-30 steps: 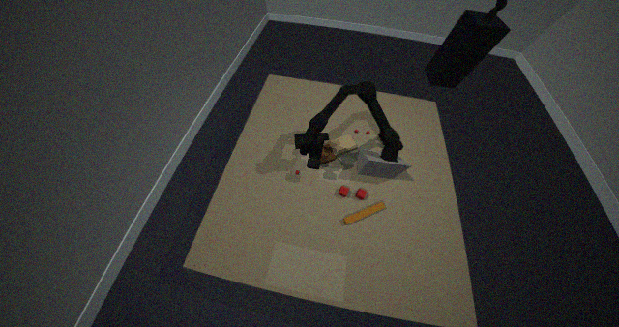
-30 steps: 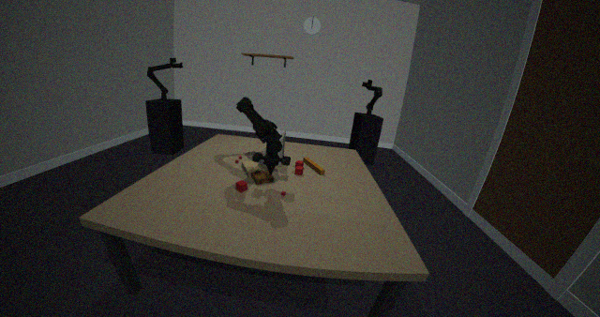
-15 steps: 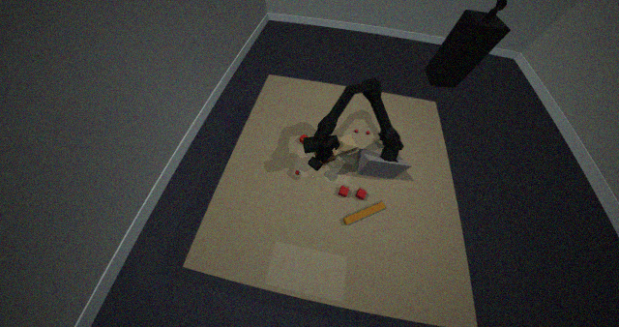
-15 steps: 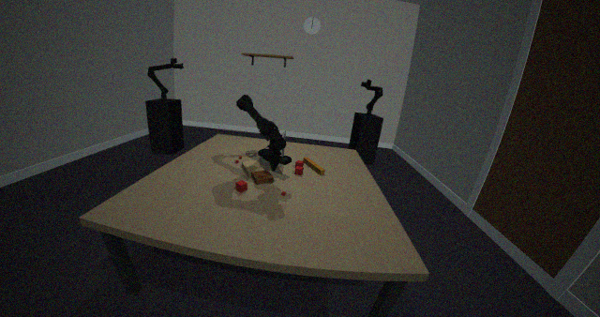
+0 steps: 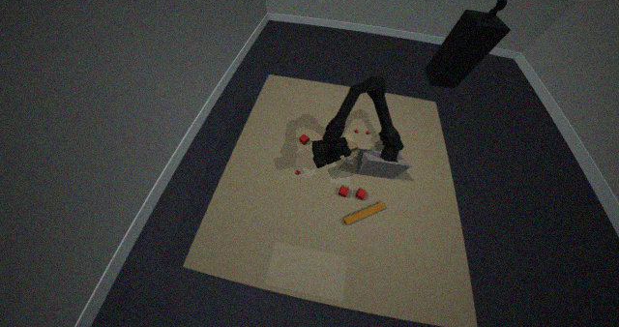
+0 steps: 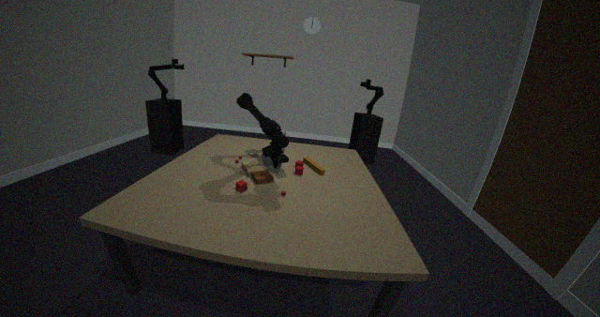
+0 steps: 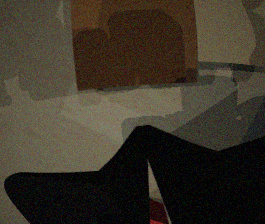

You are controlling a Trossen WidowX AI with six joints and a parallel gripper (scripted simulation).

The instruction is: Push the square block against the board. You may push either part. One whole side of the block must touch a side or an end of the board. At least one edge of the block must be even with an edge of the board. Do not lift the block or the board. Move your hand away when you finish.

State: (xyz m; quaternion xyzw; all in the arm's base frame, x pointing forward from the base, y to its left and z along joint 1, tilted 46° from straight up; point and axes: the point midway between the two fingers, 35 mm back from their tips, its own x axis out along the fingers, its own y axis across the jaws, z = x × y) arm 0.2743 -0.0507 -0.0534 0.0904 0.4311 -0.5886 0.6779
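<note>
Now: the square block 30 mm ahead of my gripper tip, 70 mm to the right of it and 50 mm below it. Round my gripper tip: yellow board (190 mm behind, 240 mm to the left, 40 mm below).
</note>
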